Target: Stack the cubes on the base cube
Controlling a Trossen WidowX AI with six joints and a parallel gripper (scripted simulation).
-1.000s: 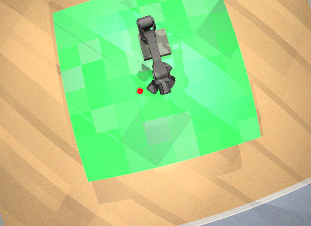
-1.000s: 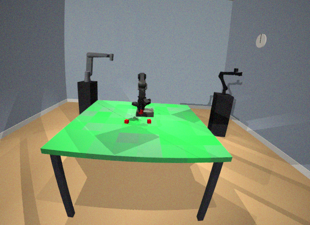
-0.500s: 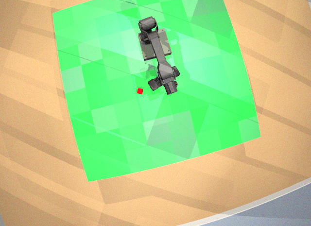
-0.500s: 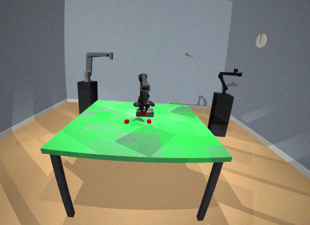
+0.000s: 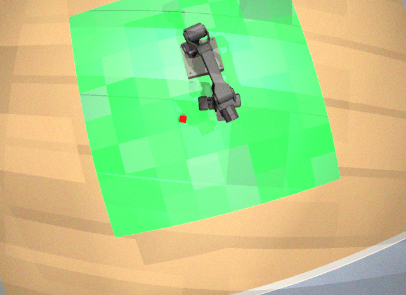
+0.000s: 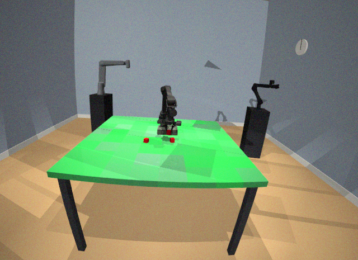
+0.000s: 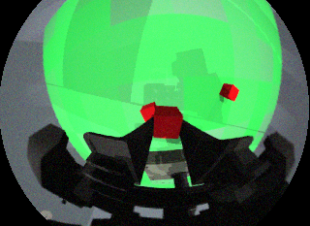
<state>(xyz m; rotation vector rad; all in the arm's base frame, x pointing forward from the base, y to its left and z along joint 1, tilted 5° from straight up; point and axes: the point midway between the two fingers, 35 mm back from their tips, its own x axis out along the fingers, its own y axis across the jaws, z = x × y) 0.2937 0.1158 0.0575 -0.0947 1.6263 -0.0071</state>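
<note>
Right now my gripper tip is 170 mm to the left of the red cube, 70 mm above it and 50 mm short of it.
</note>
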